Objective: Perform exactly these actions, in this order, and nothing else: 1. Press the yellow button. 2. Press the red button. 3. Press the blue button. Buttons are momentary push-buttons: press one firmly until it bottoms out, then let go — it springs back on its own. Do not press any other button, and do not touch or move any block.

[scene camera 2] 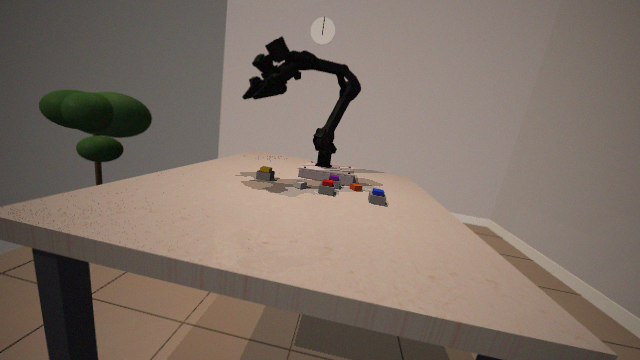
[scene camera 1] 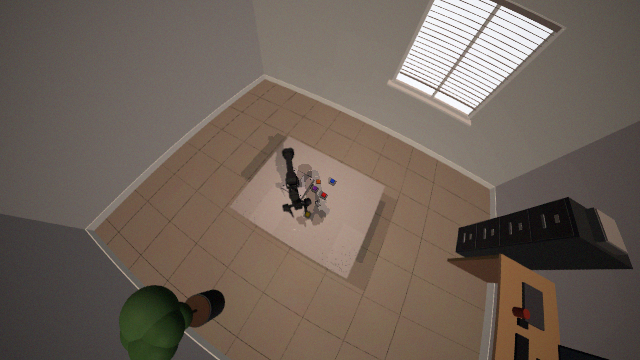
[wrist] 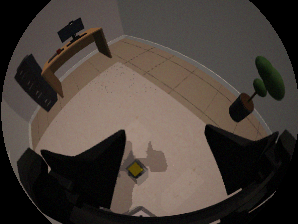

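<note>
My gripper [scene camera 2: 248, 98] is open and holds nothing. I can also find the gripper in the wrist view [wrist: 167, 132].
</note>
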